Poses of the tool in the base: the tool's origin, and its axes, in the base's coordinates. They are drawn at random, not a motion.
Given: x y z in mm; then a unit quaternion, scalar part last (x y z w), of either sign.
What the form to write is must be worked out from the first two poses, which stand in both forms.
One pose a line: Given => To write
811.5, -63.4, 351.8, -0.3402, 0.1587, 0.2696, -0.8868 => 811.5, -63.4, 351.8, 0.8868, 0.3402, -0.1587, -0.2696
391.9, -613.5, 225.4, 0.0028, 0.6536, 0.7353, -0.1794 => 391.9, -613.5, 225.4, 0.1794, -0.0028, -0.6536, -0.7353
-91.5, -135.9, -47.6, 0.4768, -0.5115, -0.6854, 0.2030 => -91.5, -135.9, -47.6, 0.2030, 0.4768, -0.5115, -0.6854
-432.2, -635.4, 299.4, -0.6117, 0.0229, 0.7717, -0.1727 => -432.2, -635.4, 299.4, 0.1727, 0.6117, -0.0229, -0.7717
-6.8, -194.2, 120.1, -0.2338, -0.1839, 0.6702, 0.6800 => -6.8, -194.2, 120.1, 0.6800, -0.2338, -0.1839, 0.6702
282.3, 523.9, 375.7, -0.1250, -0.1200, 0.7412, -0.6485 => 282.3, 523.9, 375.7, 0.6485, 0.1250, 0.1200, -0.7412
